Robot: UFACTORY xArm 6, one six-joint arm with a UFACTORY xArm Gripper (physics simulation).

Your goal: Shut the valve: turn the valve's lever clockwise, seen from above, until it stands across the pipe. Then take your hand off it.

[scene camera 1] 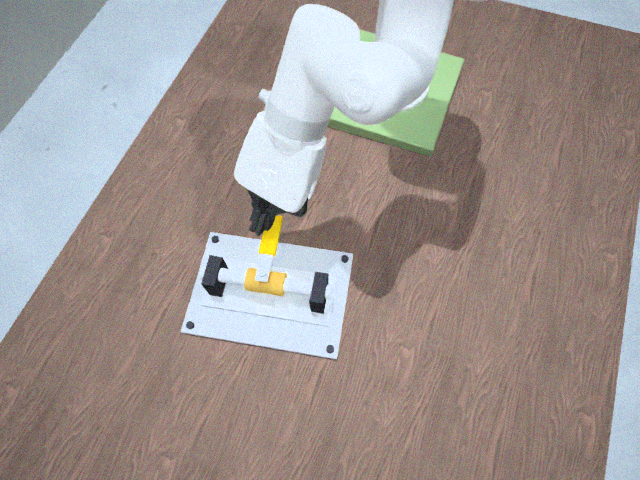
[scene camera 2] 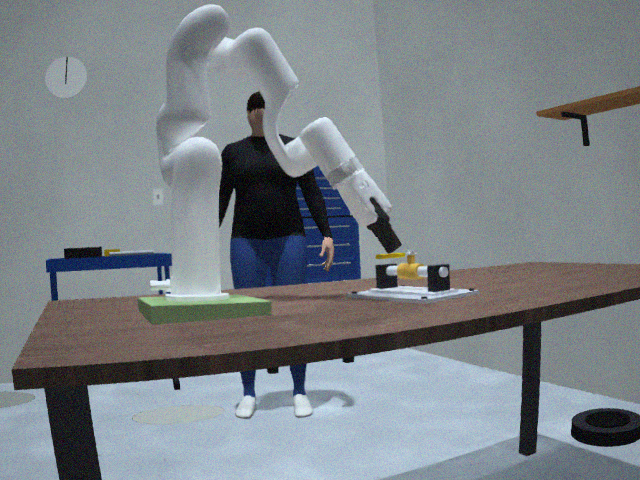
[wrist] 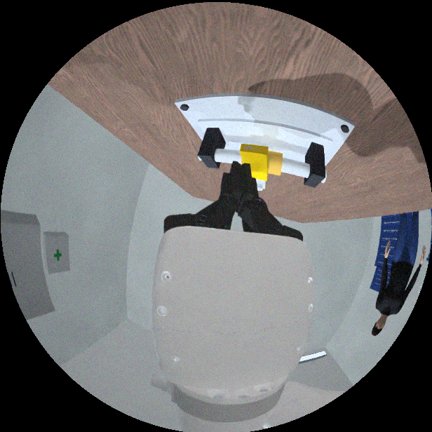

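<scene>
The valve's yellow lever (scene camera 1: 270, 240) (scene camera 2: 390, 255) (wrist: 258, 165) stands across the white pipe (scene camera 1: 299, 283) (wrist: 297, 168), about square to it, and points toward the robot's base. It turns above the orange valve body (scene camera 1: 273, 285) (scene camera 2: 408, 271) (wrist: 275, 163). My gripper (scene camera 1: 256, 229) (scene camera 2: 394, 249) (wrist: 237, 172) is shut and empty. Its fingertips are close beside the lever's outer part, on the left side in the first scene view and in the wrist view. Whether they touch the lever is not clear.
Black supports (scene camera 1: 213, 276) (scene camera 1: 318, 292) hold the pipe on a pale plate (scene camera 1: 258, 333) (scene camera 2: 439, 296) (wrist: 260, 107) with dark corner bolts. The green base block (scene camera 1: 408, 129) (scene camera 2: 206, 308) is behind the valve in the first scene view. A person (scene camera 2: 266, 196) stands behind the table (scene camera 2: 310, 330).
</scene>
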